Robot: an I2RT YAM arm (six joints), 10 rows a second.
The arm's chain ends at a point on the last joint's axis. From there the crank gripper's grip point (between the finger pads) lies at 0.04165 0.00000 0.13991 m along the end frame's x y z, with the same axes.
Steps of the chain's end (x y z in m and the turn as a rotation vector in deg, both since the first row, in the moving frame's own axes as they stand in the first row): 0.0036, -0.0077, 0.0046, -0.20, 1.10, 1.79; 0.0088, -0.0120, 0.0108, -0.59, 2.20, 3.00; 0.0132, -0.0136, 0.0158, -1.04, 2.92, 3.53; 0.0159, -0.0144, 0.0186, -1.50, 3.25, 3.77; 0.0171, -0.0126, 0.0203, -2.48, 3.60, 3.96; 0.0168, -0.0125, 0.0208, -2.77, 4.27, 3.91; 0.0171, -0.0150, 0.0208, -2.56, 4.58, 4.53; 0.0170, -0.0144, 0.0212, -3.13, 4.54, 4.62; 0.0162, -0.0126, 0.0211, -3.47, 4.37, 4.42
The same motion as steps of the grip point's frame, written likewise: 0.0062, -0.0059, 0.0038, -0.20, 1.10, 1.79; 0.0140, -0.0082, 0.0091, -0.59, 2.20, 3.00; 0.0201, -0.0083, 0.0135, -1.04, 2.92, 3.53; 0.0235, -0.0078, 0.0159, -1.50, 3.25, 3.77; 0.0255, -0.0034, 0.0172, -2.48, 3.60, 3.96; 0.0268, -0.0026, 0.0171, -2.77, 4.27, 3.91; 0.0277, -0.0051, 0.0168, -2.56, 4.58, 4.53; 0.0275, -0.0031, 0.0172, -3.13, 4.54, 4.62; 0.0263, -0.0006, 0.0172, -3.47, 4.37, 4.42
